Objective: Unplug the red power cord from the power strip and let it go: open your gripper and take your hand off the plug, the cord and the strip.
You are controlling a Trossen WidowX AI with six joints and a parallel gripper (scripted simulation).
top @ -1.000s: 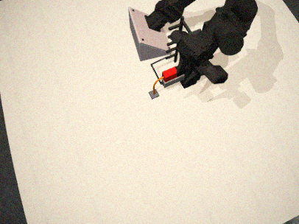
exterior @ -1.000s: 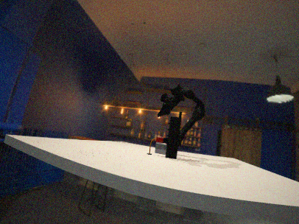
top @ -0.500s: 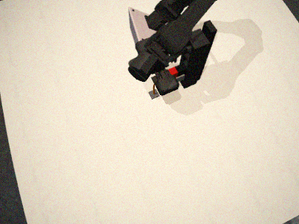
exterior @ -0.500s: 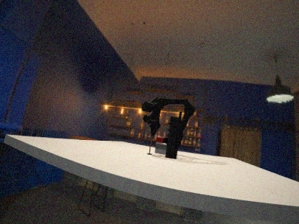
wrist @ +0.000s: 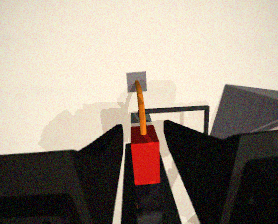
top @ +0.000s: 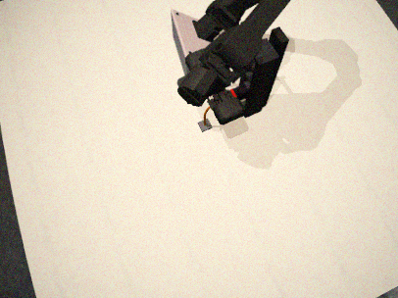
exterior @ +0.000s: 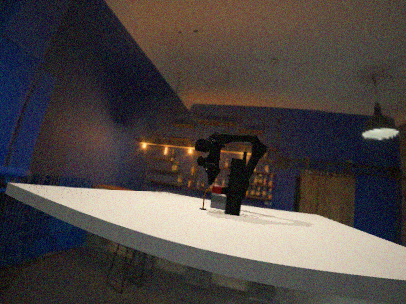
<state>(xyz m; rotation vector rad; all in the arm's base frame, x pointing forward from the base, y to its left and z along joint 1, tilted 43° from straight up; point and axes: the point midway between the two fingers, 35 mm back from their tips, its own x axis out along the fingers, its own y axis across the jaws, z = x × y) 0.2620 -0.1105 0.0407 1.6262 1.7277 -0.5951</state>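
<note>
The red plug is 60 mm to the left of my gripper tip, 10 mm below it and 10 mm behind it. The rest, counted from my gripper tip: black power strip (130 mm to the left, 20 mm behind, 10 mm above).
</note>
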